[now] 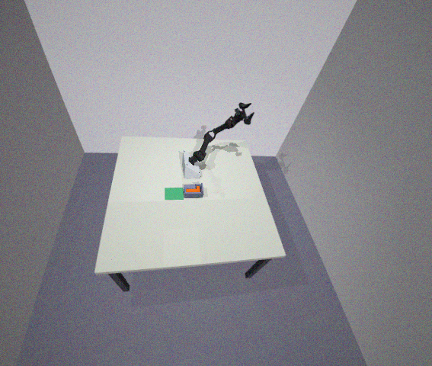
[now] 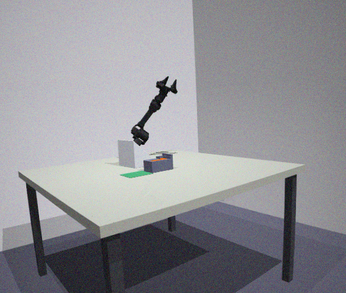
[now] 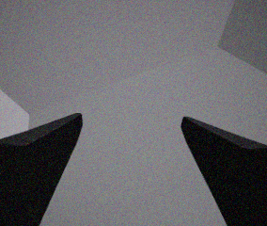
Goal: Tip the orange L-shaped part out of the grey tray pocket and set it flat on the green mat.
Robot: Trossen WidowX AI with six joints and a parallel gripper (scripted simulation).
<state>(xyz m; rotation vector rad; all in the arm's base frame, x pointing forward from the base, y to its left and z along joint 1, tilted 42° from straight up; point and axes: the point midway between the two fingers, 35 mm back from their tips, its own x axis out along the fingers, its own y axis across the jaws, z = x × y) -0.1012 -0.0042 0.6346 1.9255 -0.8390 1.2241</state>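
The orange L-shaped part lies 43 cm ahead of my gripper tip, 39 cm to the right of it and 55 cm below it. From my gripper tip the other things lie so: green mat 45 cm ahead, 55 cm to the right, 62 cm below.
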